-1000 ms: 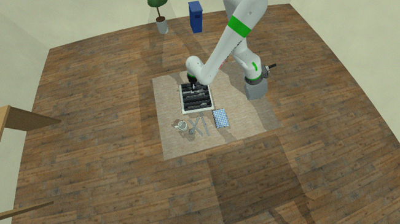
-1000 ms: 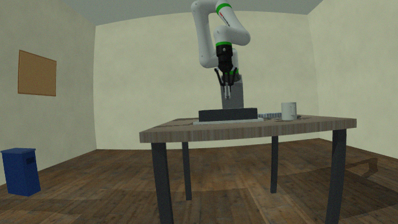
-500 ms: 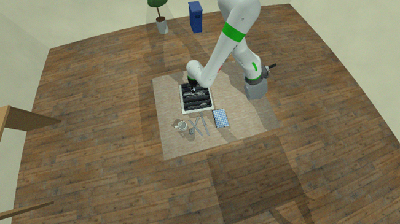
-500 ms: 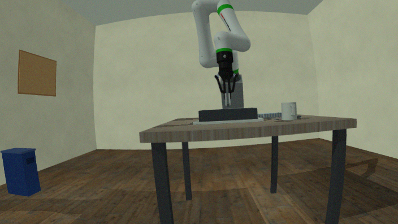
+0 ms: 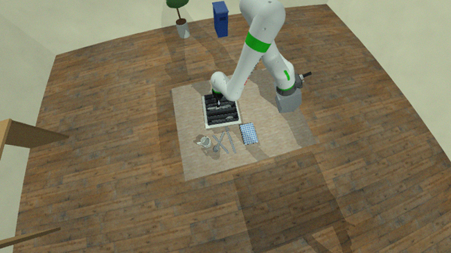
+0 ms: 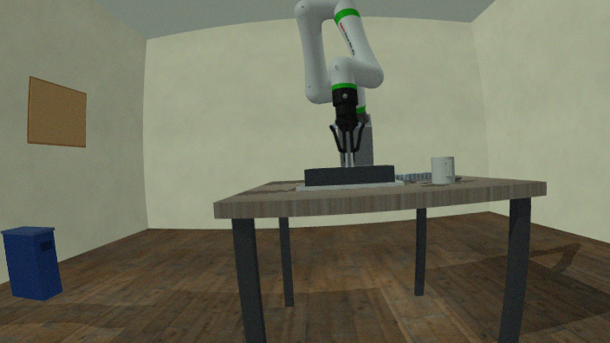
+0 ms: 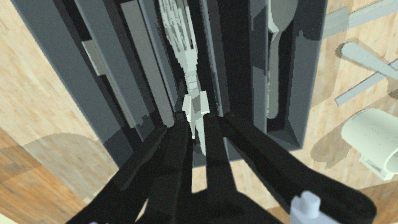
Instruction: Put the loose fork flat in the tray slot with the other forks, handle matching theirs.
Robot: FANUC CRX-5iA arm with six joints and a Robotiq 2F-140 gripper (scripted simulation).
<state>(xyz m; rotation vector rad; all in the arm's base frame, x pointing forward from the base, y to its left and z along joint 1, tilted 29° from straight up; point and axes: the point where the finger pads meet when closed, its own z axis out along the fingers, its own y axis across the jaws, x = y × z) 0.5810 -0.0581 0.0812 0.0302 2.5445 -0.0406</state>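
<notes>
Right now my hand is 30 mm past the cutlery tray and 30 mm above it. From my hand the other things lie so: white mug (160 mm ahead, 300 mm to the left, 40 mm below).
</notes>
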